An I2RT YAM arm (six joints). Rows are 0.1 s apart.
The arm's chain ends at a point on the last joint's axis. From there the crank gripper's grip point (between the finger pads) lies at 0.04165 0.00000 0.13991 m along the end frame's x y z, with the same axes.
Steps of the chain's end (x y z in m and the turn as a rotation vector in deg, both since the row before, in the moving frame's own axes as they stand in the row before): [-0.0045 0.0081 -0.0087 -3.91 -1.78 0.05]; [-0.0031 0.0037 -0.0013 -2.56 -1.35 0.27]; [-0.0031 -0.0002 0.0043 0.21 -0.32 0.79]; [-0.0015 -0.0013 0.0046 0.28 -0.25 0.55]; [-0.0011 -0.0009 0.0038 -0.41 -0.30 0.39]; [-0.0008 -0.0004 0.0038 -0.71 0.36 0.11]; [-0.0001 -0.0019 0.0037 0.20 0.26 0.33]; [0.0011 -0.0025 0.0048 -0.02 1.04 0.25]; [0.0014 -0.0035 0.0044 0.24 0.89 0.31]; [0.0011 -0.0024 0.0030 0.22 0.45 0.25]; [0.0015 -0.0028 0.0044 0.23 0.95 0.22]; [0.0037 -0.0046 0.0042 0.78 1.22 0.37]
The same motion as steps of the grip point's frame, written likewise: [-0.0089 0.0177 -0.0078 -3.91 -1.78 0.05]; [-0.0064 0.0102 -0.0005 -2.56 -1.35 0.27]; [-0.0039 -0.0001 0.0045 0.21 -0.32 0.79]; [-0.0021 -0.0016 0.0048 0.28 -0.25 0.55]; [-0.0018 0.0004 0.0040 -0.41 -0.30 0.39]; [0.0001 0.0014 0.0035 -0.71 0.36 0.11]; [0.0005 -0.0021 0.0035 0.20 0.26 0.33]; [0.0036 -0.0023 0.0040 -0.02 1.04 0.25]; [0.0036 -0.0039 0.0037 0.24 0.89 0.31]; [0.0022 -0.0028 0.0027 0.22 0.45 0.25]; [0.0038 -0.0032 0.0037 0.23 0.95 0.22]; [0.0067 -0.0062 0.0033 0.78 1.22 0.37]
